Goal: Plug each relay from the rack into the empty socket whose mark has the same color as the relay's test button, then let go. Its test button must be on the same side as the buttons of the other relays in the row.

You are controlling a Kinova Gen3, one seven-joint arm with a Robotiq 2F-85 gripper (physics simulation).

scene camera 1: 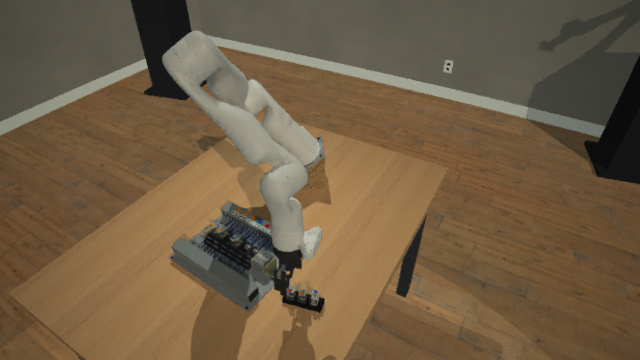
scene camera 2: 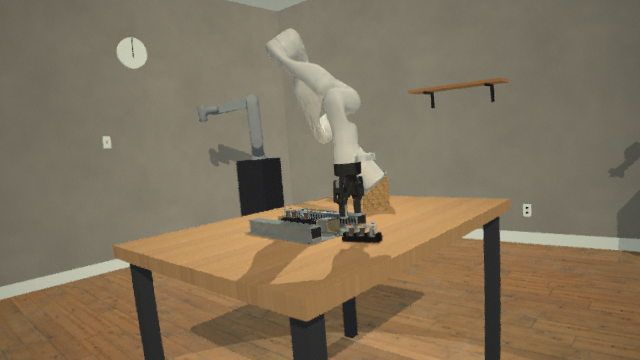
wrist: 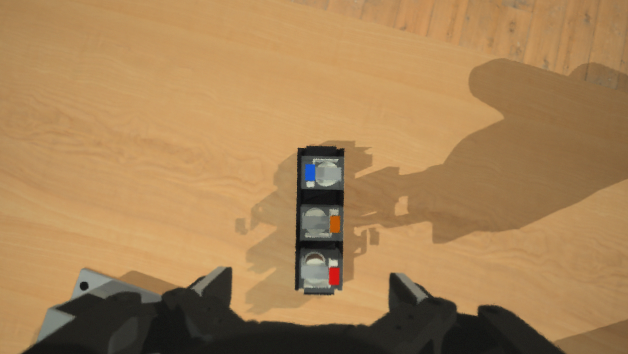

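Where they show: gripper, between the fingertips: [scene camera 1: 291,280] [scene camera 2: 351,215] [wrist: 310,287]; arm's base, origin of its link: [scene camera 1: 309,155] [scene camera 2: 375,181].
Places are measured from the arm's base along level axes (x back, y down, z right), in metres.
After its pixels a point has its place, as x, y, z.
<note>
My gripper [scene camera 1: 283,289] @(-0.493, 0.040, -0.112) [scene camera 2: 350,214] @(-0.493, 0.040, -0.112) [wrist: 310,287] @(-0.493, 0.040, -0.112) is open and empty. It points down above the near-panel end of the black rack [scene camera 1: 306,304] [scene camera 2: 362,238] @(-0.518, 0.098, -0.153) [wrist: 320,197] @(-0.500, 0.086, -0.160). In the wrist view the red-button relay [wrist: 315,272] @(-0.497, 0.062, -0.114) [scene camera 1: 291,295] @(-0.514, 0.073, -0.118) lies between the fingertips' lines, below them. The orange-button relay [wrist: 316,222] @(-0.497, 0.062, -0.145) [scene camera 1: 302,297] @(-0.514, 0.069, -0.148) is in the middle and the blue-button relay [wrist: 327,173] @(-0.503, 0.062, -0.176) [scene camera 1: 315,299] @(-0.514, 0.063, -0.182) at the far end. Red and orange buttons face right there, blue left. The grey panel [scene camera 1: 210,270] @(-0.509, 0.065, 0.117) [scene camera 2: 282,231] @(-0.516, 0.087, 0.106) bears black sockets, several relays and colored marks, partly hidden by the arm.
A beige block [scene camera 1: 263,264] @(-0.447, 0.064, -0.013) [scene camera 2: 330,225] @(-0.451, 0.079, -0.023) stands at the panel's end beside the gripper. The panel's corner [wrist: 95,280] @(-0.328, 0.106, -0.093) shows at lower left in the wrist view. The wooden table [scene camera 1: 380,200] @(-0.039, 0.109, -0.267) [scene camera 2: 200,250] @(-0.697, 0.109, 0.272) carries the arm's base, behind the panel.
</note>
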